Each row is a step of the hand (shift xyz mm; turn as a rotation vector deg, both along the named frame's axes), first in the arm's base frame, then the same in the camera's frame.
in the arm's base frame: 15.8 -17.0 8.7 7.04 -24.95 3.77
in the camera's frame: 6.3 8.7 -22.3 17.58 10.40 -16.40
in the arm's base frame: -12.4 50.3 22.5 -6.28 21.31 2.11
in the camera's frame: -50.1 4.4 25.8 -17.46 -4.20 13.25
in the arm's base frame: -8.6 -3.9 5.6 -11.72 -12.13 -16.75
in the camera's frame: 2.8 9.2 5.3 21.08 -5.90 9.27
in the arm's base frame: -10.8 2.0 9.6 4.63 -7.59 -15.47
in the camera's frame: -3.5 11.1 8.8 12.55 -11.99 -4.13
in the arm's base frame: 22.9 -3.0 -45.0 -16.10 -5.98 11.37
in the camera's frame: 18.0 -45.3 -13.5 3.73 17.46 10.27
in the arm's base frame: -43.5 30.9 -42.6 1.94 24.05 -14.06
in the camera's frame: 4.8 -34.0 59.0 -14.21 -21.93 9.84
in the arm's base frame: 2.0 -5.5 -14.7 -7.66 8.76 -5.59
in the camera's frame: 11.1 -11.2 -1.1 -2.87 -5.60 11.27
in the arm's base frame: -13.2 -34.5 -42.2 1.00 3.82 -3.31
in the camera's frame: 52.4 -18.8 7.1 -1.92 -4.64 1.14
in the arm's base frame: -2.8 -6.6 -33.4 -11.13 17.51 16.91
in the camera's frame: 22.0 -25.3 6.4 -20.00 11.62 13.47
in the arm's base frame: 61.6 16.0 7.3 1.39 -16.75 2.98
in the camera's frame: -32.4 -20.4 -51.4 12.42 8.49 -8.06
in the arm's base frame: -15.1 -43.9 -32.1 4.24 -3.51 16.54
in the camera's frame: 56.0 -5.9 3.4 -5.88 14.18 -8.26
